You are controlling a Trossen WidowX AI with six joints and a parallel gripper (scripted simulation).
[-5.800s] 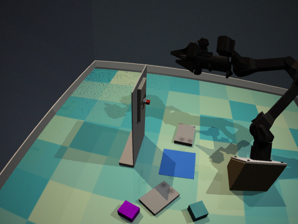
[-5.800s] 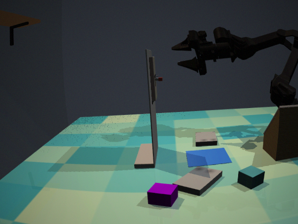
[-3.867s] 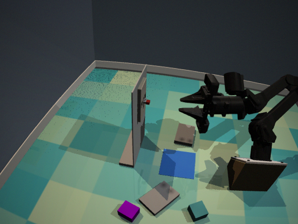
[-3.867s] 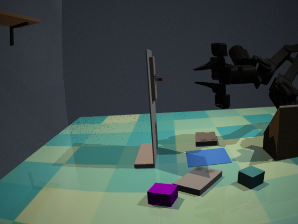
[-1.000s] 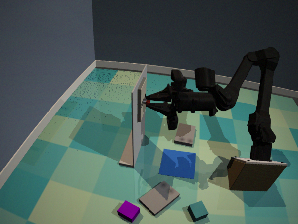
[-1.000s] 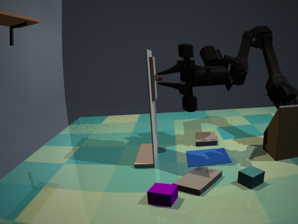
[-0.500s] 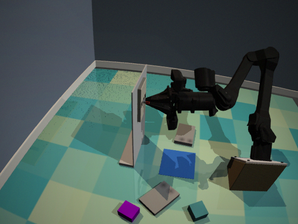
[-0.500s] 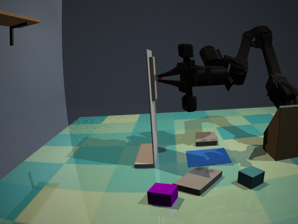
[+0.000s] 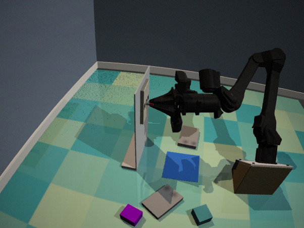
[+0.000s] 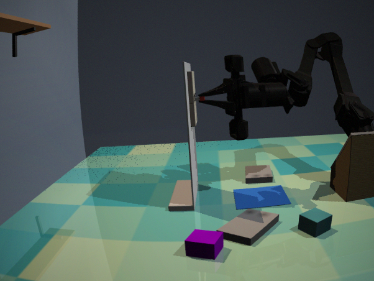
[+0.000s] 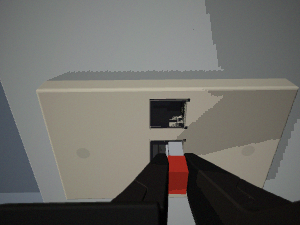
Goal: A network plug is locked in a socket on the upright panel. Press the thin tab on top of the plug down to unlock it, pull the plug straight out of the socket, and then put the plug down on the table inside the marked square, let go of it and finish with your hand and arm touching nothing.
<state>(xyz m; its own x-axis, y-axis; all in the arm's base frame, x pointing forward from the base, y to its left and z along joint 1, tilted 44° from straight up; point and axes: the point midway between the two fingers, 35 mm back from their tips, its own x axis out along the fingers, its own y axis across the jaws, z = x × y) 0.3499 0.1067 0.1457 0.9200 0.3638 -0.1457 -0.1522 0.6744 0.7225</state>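
My gripper tip is now 130 mm past the blue marked square, 20 mm to the right of it and 220 mm above it. Round my gripper tip: red network plug (right at my gripper tip); purple block (40 mm behind, 260 mm to the left, 200 mm below); upright panel (30 mm ahead, 80 mm below).
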